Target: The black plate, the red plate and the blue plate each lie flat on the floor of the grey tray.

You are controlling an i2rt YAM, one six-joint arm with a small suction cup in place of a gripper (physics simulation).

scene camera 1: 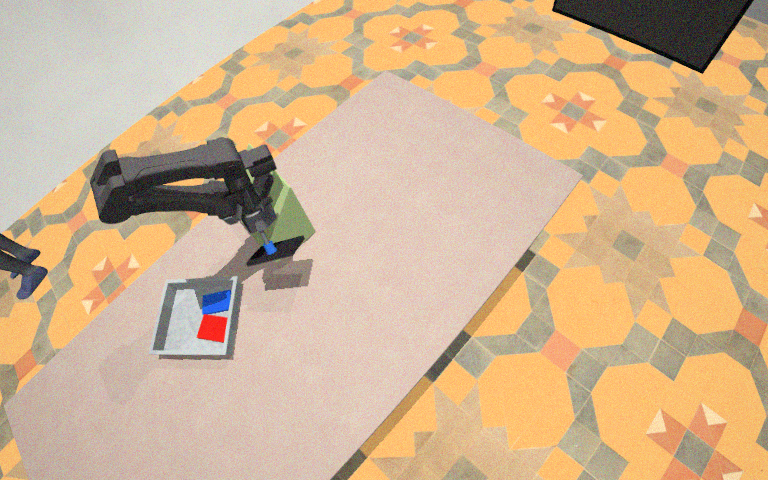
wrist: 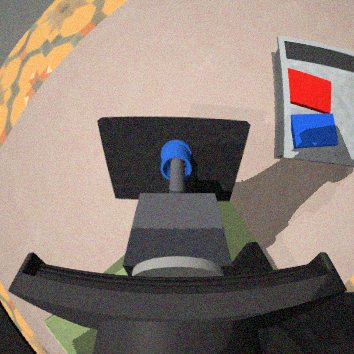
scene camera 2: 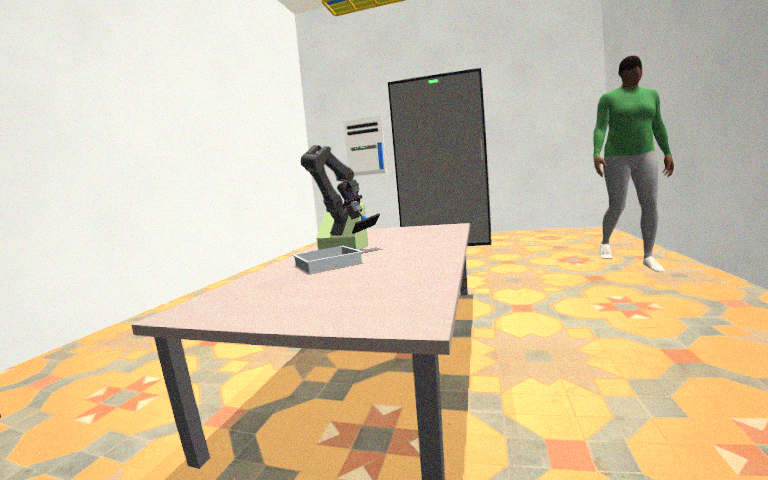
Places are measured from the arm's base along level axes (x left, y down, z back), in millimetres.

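Pixels of known places: hand, tool point: (scene camera 1: pixel 273 255) (wrist: pixel 176 148) (scene camera 2: pixel 366 223); arm's base, link origin: (wrist: pixel 218 320) (scene camera 2: pixel 341 219).
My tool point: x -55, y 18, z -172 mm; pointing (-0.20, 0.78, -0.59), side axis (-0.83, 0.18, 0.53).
For each thing: its top centre in the pictures, then the offset to it from my tool point. Level surfaces: height alone.
- grey tray, top centre: (wrist: pixel 346 99) (scene camera 1: pixel 193 314) (scene camera 2: pixel 326 253) dx -290, dy +88, dz +63 mm
- red plate, top centre: (wrist: pixel 307 88) (scene camera 1: pixel 214 328) dx -265, dy +125, dz +6 mm
- blue plate, top centre: (wrist: pixel 315 129) (scene camera 1: pixel 216 301) dx -225, dy +125, dz +75 mm
- pinkish table, surface height: dy +138 mm
My gripper (scene camera 1: pixel 270 247) (scene camera 2: pixel 363 217) (wrist: pixel 176 155), a small blue suction cup, is shut on the black plate (scene camera 1: pixel 288 251) (scene camera 2: pixel 370 222) (wrist: pixel 135 155). The black plate hangs tilted above the table, outside the tray and beside it. The grey tray (scene camera 1: pixel 232 316) (scene camera 2: pixel 331 264) (wrist: pixel 281 100) stands on the table. Inside it, the red plate (scene camera 1: pixel 212 328) (wrist: pixel 310 91) and the blue plate (scene camera 1: pixel 216 303) (wrist: pixel 314 131) lie next to each other along one wall. The red plate looks flat; whether the blue one lies fully flat is hard to tell. The tray's walls hide both in scene camera 2.
The arm's green base block (scene camera 1: pixel 294 212) (scene camera 2: pixel 342 241) stands at the table's edge, close behind the black plate. The pinkish table (scene camera 1: pixel 396 226) (scene camera 2: pixel 339 305) bears the tray. A person in a green top (scene camera 2: pixel 631 121) stands on the floor away from the table.
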